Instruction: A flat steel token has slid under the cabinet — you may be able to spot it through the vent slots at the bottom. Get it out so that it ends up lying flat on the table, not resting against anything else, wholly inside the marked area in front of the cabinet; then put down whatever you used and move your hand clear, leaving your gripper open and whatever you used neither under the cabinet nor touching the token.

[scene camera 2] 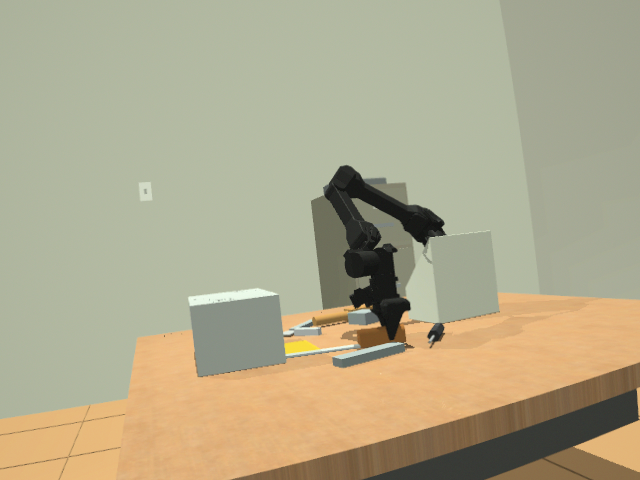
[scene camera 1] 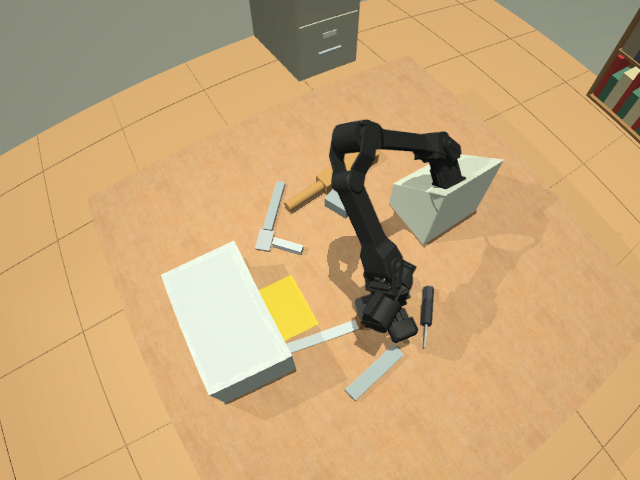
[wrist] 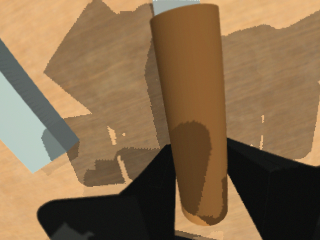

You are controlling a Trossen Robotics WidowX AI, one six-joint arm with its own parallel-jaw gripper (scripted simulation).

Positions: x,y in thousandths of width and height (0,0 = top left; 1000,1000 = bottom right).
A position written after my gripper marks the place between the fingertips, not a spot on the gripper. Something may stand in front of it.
Labels:
my gripper: scene camera 2 609,705; scene camera 1 601,653; wrist 611,610

